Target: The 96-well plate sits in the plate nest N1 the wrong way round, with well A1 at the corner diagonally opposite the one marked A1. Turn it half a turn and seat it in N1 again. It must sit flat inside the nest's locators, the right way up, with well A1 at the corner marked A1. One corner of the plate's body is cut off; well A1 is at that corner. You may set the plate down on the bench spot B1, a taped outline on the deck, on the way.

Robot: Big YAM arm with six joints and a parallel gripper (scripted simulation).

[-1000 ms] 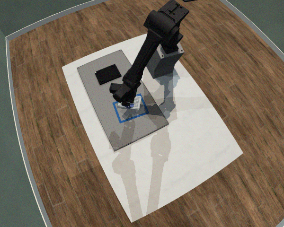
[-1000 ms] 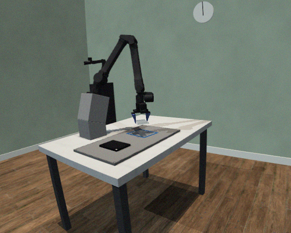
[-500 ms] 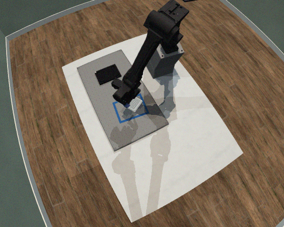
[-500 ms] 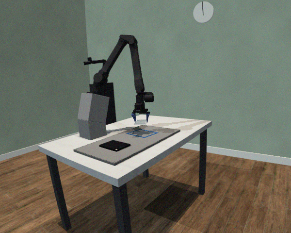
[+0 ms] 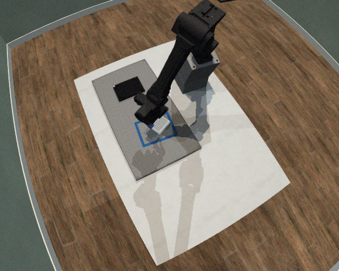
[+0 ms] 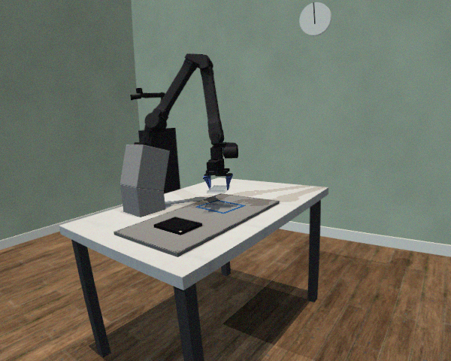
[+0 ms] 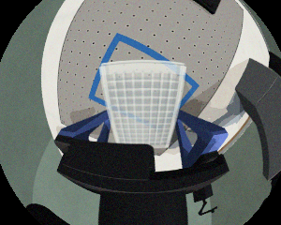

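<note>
The white 96-well plate lies right at my hand. The rest, counted from my hand: white A1 mark: 11 cm ahead, 36 cm to the right, 8 cm below; black plate nest N1: 3 cm ahead, 31 cm to the right, 8 cm below.
</note>
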